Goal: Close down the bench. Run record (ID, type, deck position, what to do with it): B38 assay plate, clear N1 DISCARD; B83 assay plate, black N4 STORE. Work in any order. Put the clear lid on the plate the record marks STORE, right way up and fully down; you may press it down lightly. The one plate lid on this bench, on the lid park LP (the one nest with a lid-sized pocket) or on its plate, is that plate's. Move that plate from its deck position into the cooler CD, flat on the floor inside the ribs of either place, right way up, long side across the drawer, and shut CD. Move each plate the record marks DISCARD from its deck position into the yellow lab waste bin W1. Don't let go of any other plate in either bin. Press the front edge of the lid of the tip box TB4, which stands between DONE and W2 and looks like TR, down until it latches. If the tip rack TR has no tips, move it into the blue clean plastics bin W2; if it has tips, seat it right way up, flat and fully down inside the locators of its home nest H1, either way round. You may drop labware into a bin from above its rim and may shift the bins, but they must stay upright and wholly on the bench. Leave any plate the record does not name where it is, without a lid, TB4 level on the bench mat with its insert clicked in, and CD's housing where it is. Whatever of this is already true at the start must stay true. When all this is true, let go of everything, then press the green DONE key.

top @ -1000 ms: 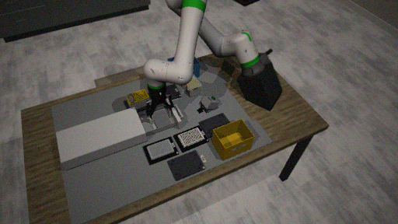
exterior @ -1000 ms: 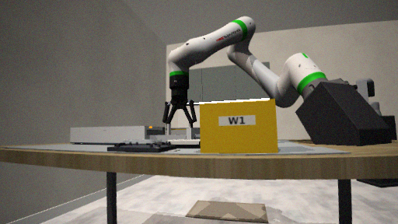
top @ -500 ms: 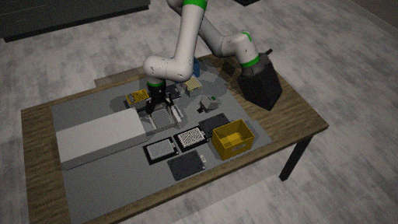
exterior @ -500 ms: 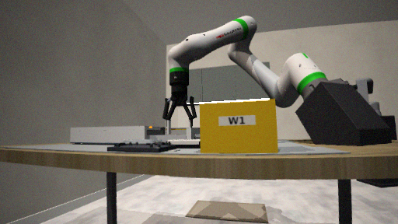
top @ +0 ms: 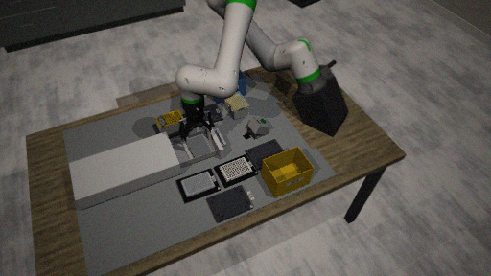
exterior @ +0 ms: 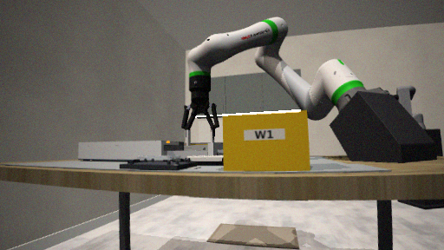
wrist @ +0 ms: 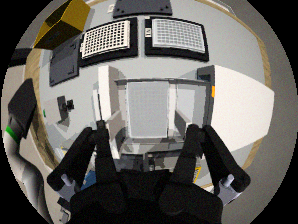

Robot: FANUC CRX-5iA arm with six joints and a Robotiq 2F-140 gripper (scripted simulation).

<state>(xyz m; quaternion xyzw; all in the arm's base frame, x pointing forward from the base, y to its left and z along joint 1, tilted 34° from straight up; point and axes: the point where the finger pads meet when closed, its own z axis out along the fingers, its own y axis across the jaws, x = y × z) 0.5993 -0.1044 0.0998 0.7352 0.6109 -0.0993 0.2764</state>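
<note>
Now: hand 60 mm above the clear lid. The rest, counted from my hand: cooler CD (180 mm ahead, 40 mm to the right, 50 mm below); black plate (70 mm below); cooler drawer (30 mm ahead, 10 mm to the right, 60 mm below).
</note>
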